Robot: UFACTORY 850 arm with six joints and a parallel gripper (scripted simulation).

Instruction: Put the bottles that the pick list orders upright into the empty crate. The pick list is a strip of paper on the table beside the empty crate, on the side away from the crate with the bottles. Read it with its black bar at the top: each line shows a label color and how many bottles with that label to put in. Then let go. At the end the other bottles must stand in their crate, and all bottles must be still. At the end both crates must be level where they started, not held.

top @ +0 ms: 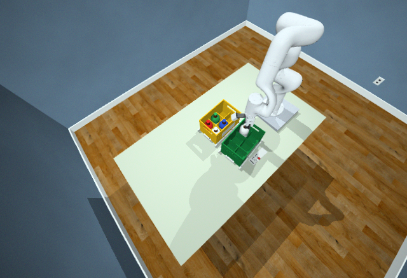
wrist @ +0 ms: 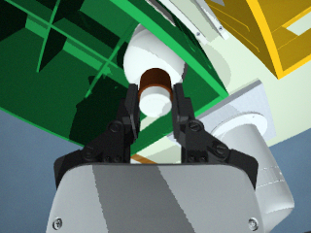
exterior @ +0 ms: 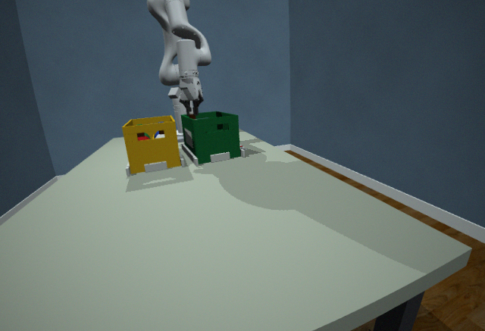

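The red bottle lies 190 mm ahead of my hand, 210 mm to the right of it and 100 mm below it. Also, from my hand: blue-label bottle 90 mm ahead, 140 mm to the right, 100 mm below; then green crate 80 mm ahead, 60 mm to the left, 110 mm below; then yellow crate 100 mm ahead, 180 mm to the right, 110 mm below.
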